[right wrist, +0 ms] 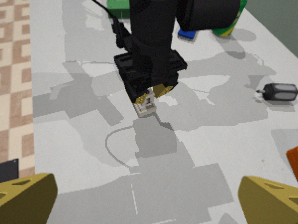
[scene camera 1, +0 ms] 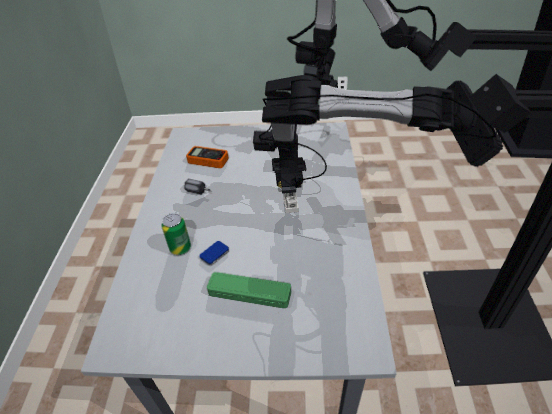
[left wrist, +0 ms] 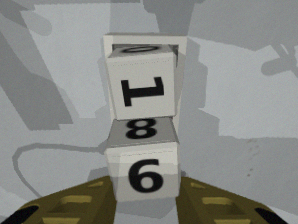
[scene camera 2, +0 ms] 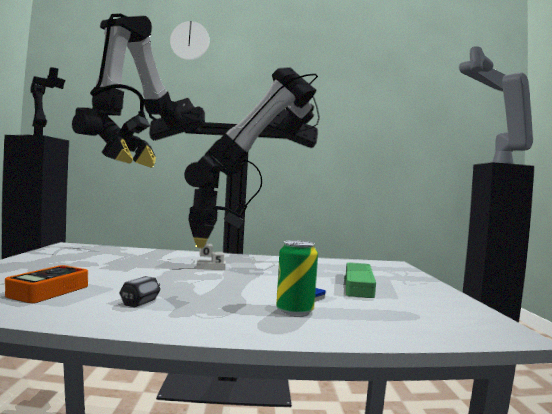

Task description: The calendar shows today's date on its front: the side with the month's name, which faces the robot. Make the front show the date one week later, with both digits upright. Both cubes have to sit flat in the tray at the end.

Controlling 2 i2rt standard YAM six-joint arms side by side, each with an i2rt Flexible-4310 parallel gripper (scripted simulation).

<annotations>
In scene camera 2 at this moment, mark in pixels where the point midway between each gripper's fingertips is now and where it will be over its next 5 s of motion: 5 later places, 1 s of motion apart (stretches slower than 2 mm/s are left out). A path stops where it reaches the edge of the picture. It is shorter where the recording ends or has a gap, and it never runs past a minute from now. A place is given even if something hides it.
My left gripper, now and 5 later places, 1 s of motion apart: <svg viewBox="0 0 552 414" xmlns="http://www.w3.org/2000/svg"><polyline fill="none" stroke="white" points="200,247 199,254 201,252 199,250 205,212 211,211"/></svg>
My right gripper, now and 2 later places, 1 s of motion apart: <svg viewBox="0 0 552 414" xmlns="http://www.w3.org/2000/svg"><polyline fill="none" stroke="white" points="142,163 144,163 147,154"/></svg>
</annotations>
